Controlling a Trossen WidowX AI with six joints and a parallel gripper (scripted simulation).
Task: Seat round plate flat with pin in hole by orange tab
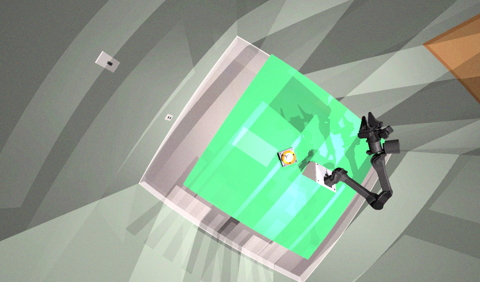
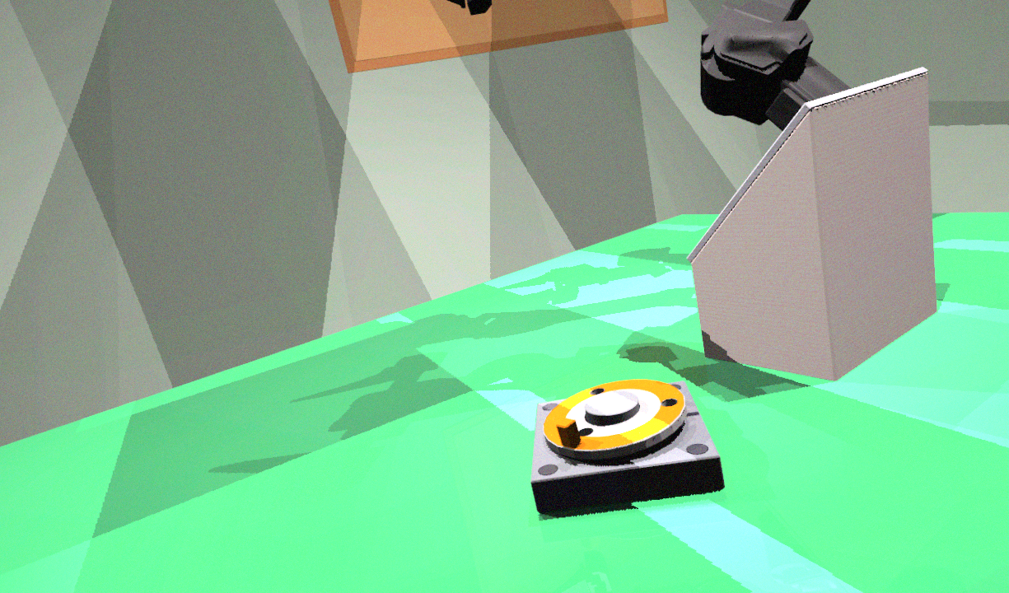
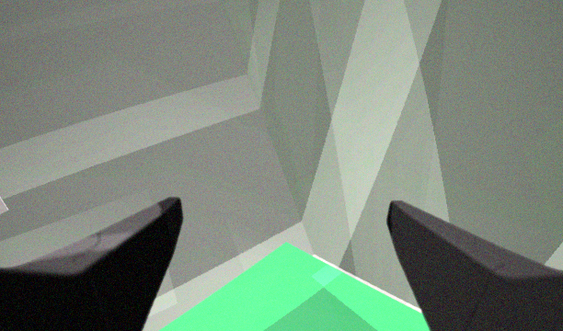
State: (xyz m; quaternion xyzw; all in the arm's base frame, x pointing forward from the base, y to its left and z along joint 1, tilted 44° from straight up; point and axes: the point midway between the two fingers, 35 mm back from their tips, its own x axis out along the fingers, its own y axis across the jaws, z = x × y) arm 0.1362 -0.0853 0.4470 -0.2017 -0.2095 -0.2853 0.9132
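Now: gripper tip 14 cm short of the round plate, 36 cm to the right of it and 42 cm above it. Round my gripper tip: square base: 12 cm ahead, 36 cm to the left, 43 cm below.
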